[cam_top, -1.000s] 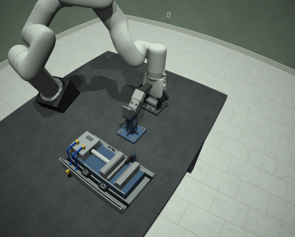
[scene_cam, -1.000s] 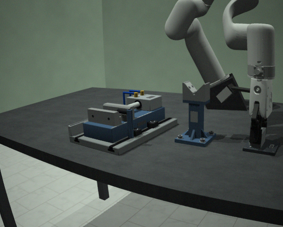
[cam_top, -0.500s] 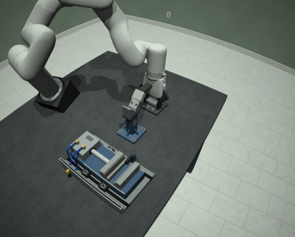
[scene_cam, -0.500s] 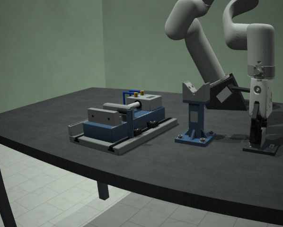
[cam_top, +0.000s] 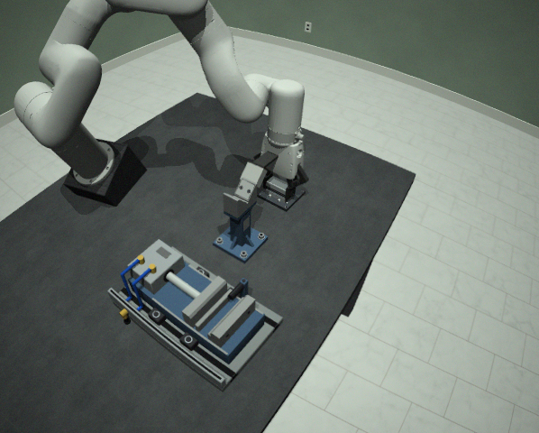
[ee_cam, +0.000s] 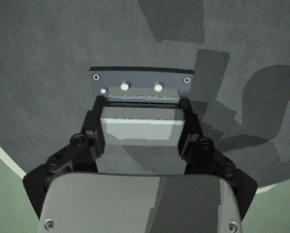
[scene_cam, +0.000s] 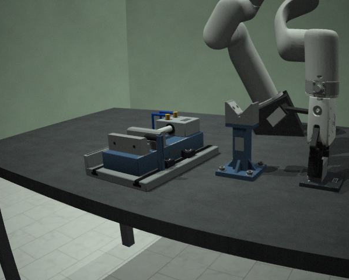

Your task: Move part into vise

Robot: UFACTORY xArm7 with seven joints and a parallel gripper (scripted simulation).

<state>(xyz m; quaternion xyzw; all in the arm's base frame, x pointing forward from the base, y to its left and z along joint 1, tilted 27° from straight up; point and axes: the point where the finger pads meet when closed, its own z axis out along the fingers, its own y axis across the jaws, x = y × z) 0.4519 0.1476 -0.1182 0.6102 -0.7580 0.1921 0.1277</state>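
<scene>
Now: hand 30 mm above the infeed plate and 10 mm to the right of it. From my hand the other things lie so: work stop 360 mm to the right, 60 mm ahead, 50 mm above; part 10 mm below; blue stand 180 mm to the right, 20 mm behind, 20 mm above.
</scene>
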